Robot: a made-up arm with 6 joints. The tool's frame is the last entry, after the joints. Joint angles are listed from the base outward.
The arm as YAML. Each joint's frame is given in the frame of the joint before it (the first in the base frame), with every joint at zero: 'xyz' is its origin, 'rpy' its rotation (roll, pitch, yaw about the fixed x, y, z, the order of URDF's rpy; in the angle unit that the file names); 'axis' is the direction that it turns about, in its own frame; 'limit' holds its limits. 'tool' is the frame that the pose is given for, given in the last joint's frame.
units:
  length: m
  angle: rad
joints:
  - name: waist
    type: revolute
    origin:
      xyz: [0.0, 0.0, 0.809]
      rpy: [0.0, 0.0, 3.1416]
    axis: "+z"
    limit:
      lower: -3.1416
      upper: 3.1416
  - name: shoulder
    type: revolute
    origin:
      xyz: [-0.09, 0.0, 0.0]
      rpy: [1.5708, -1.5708, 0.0]
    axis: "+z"
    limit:
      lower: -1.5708
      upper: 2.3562
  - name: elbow
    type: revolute
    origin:
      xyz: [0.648, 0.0, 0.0]
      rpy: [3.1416, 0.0, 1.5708]
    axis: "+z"
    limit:
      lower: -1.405
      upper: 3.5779
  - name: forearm
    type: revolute
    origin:
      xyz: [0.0, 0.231, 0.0]
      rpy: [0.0, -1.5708, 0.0]
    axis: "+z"
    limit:
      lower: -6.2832
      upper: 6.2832
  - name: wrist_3
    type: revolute
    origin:
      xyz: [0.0, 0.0, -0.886]
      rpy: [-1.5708, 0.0, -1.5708]
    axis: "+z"
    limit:
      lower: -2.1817
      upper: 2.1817
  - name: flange
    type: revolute
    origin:
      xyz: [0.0, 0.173, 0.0]
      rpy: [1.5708, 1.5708, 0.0]
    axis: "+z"
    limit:
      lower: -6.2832
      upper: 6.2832
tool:
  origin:
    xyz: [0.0, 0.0, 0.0]
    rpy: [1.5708, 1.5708, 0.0]
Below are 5 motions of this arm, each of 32 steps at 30 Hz.
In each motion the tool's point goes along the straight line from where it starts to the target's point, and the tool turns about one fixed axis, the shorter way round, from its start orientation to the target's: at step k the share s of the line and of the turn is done. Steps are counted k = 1, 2, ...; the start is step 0. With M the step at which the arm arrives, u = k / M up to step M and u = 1 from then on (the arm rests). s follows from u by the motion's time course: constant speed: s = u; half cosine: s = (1 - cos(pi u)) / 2; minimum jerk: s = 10 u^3 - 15 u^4 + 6 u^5.
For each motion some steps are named. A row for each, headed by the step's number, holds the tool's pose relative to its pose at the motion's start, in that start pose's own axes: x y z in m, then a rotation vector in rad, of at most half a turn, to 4 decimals.
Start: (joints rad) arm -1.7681 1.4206 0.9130 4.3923 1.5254 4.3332
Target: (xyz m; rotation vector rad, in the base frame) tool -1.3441 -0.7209 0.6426 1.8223 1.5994 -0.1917
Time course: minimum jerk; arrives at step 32
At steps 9, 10, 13, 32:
9: 0.1428 0.0758 -0.0367 0.0487 -0.0859 0.1727
10: 0.1847 0.0981 -0.0474 0.0630 -0.1110 0.2234
13: 0.3369 0.1788 -0.0865 0.1150 -0.2025 0.4074
32: 1.0262 0.5447 -0.2635 0.3502 -0.6169 1.2410

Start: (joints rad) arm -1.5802 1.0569 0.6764 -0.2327 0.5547 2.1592
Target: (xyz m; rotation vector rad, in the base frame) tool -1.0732 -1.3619 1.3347 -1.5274 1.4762 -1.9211
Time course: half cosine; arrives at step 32
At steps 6, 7, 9, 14, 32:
6: -0.0151 0.0071 -0.0945 0.0107 0.0373 -0.0283
7: -0.0204 0.0095 -0.1273 0.0144 0.0502 -0.0381
9: -0.0328 0.0153 -0.2050 0.0232 0.0808 -0.0614
14: -0.0723 0.0337 -0.4513 0.0511 0.1779 -0.1352
32: -0.1796 0.0838 -1.1212 0.1270 0.4421 -0.3361

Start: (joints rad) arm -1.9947 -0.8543 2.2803 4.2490 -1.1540 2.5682
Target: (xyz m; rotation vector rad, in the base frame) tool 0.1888 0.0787 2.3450 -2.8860 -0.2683 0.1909
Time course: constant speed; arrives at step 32
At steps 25, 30, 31, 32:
25: -0.8314 1.1849 0.0146 0.7715 0.2771 -0.0544
30: -0.9976 1.4219 0.0176 0.9258 0.3325 -0.0653
31: -1.0309 1.4693 0.0182 0.9566 0.3436 -0.0675
32: -1.0641 1.5167 0.0187 0.9875 0.3547 -0.0697

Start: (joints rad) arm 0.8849 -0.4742 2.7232 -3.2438 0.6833 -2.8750
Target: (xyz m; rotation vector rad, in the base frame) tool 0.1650 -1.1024 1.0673 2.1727 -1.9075 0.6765
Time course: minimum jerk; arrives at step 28
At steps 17, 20, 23, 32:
17: -0.3577 -0.5291 -0.2145 0.5203 -0.1219 -0.5141
20: -0.4403 -0.6512 -0.2640 0.6404 -0.1500 -0.6328
23: -0.4927 -0.7288 -0.2955 0.7167 -0.1679 -0.7082
32: -0.5148 -0.7614 -0.3087 0.7487 -0.1754 -0.7399

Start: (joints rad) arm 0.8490 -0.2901 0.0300 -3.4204 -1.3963 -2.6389
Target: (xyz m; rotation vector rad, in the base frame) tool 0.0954 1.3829 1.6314 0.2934 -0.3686 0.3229
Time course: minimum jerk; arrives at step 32
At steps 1, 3, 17, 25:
1: -0.0002 0.0002 0.0000 0.0000 0.0003 0.0000
3: -0.0053 0.0058 -0.0002 -0.0006 0.0082 0.0004
17: -0.4138 0.4526 -0.0176 -0.0465 0.6421 0.0297
25: -0.6866 0.7510 -0.0291 -0.0772 1.0654 0.0494

